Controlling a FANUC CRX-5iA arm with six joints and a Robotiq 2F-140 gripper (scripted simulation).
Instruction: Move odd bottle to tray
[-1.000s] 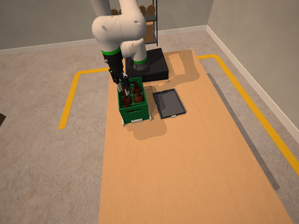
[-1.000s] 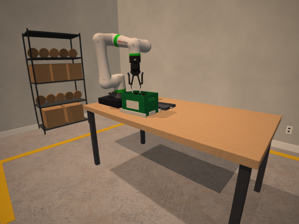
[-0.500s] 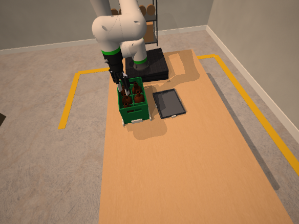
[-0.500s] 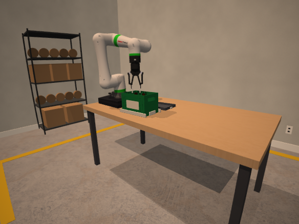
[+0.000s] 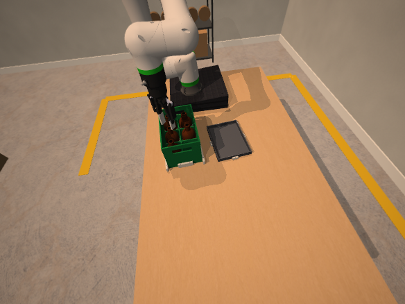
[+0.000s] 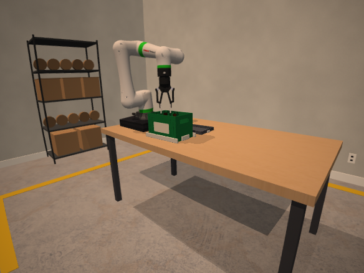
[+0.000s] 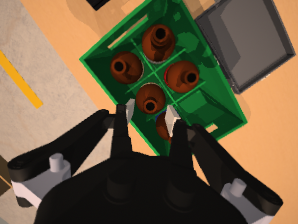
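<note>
Now: hand 40 mm to the right of the green crate and 130 mm above it. From my hand the other things lie so: dark grey tray 30 mm ahead, 310 mm to the left, 200 mm below; then glass bottle 90 mm behind, 90 mm to the left, 130 mm below.
</note>
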